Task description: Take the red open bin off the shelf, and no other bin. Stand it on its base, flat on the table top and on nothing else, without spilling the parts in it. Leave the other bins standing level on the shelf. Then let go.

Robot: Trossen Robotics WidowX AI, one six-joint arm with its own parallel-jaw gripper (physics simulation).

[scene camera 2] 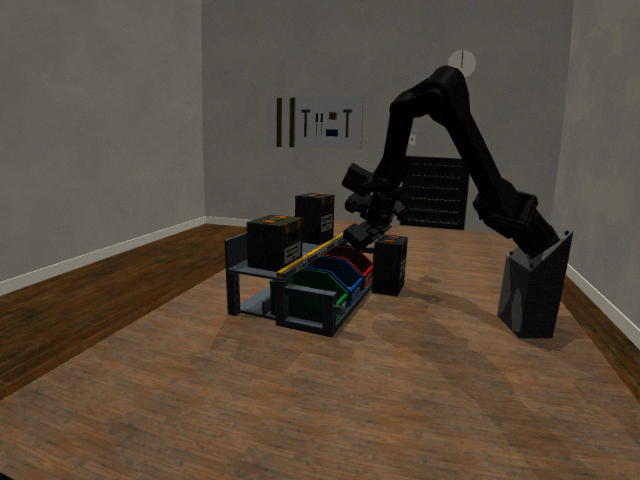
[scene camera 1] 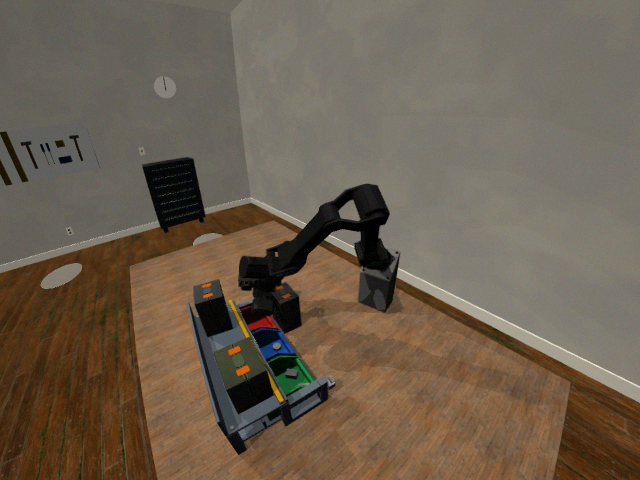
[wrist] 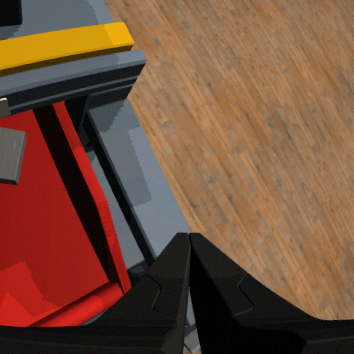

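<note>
The red open bin [scene camera 1: 262, 323] [scene camera 2: 358, 258] [wrist: 50, 225] stands on the shelf's lower level [scene camera 1: 205, 379] [scene camera 2: 233, 294] [wrist: 162, 195], at the end farthest from scene camera 2. A grey part [wrist: 11, 156] lies in it. The blue bin [scene camera 1: 273, 351] [scene camera 2: 355, 290] stands beside it, then the green bin [scene camera 1: 298, 383] [scene camera 2: 310, 281]. My gripper [scene camera 1: 261, 308] [scene camera 2: 355, 238] [wrist: 187, 242] is shut and empty, pointing down above the red bin's end of the shelf. In the wrist view its tips overlie the shelf's end rail, beside the bin's side wall. The tips are hard to make out in the scene views.
A dark box [scene camera 1: 287, 310] [scene camera 2: 389, 266] stands on the table [scene camera 1: 439, 392] [scene camera 2: 310, 413] [wrist: 260, 125], close before the red bin. Two more boxes, one tall [scene camera 1: 212, 312] [scene camera 2: 314, 219] and one wide [scene camera 1: 249, 390] [scene camera 2: 273, 245], stand on the upper shelf behind the yellow strip [scene camera 1: 238, 318] [scene camera 2: 310, 254] [wrist: 75, 45].
</note>
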